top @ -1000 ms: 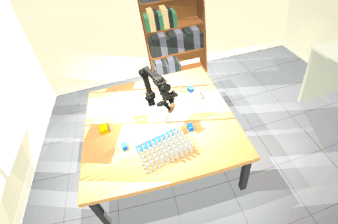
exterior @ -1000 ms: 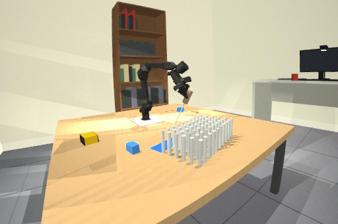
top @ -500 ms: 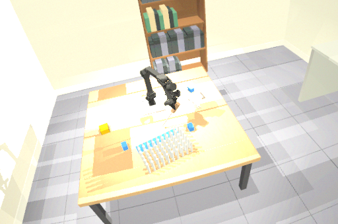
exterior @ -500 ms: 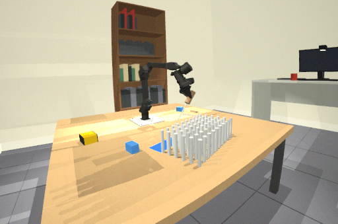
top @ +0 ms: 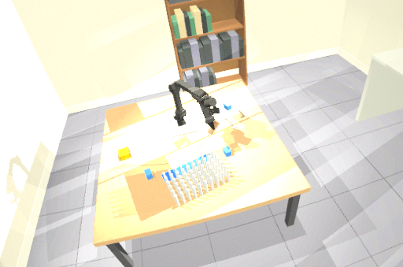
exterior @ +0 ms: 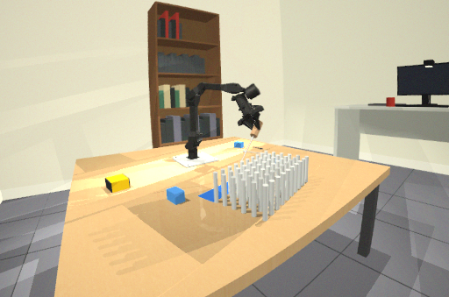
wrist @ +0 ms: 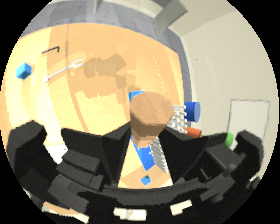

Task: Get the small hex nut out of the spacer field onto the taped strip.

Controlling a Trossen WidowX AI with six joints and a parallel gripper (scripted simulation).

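The brown stick-like tool is 80 mm to the right of my gripper tip, 60 mm below it and 10 mm ahead of it. From my gripper tip the other things lie so: blue taped strip: 230 mm to the right, 190 mm below, 80 mm ahead; then thin grey tool: 200 mm to the left, 200 mm behind, 180 mm below.
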